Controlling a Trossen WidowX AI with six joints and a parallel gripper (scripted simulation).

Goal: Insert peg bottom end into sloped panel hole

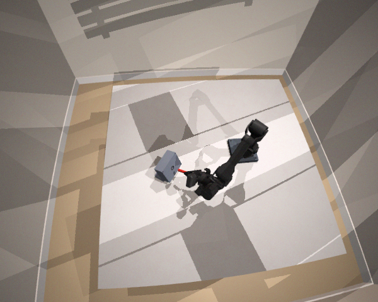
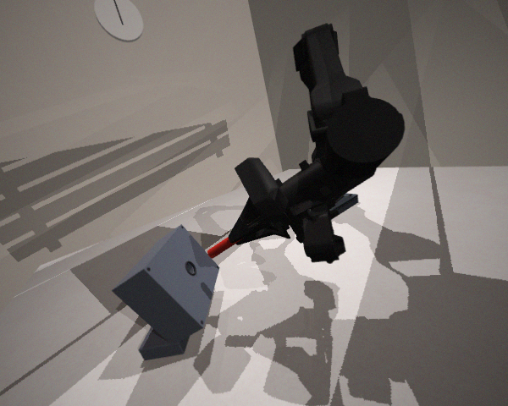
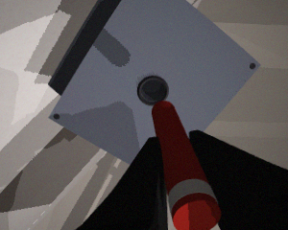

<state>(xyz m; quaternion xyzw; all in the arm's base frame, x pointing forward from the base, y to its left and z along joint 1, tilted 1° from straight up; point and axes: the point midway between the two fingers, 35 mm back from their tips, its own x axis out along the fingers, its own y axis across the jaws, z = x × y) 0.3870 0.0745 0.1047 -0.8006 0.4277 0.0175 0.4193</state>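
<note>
My gripper tip is now 8 cm to the left of the sloped panel, 7 cm short of it and 4 cm above it. From my gripper tip the other things lie so: red peg (1 cm to the left, 1 cm behind, 1 cm above).
</note>
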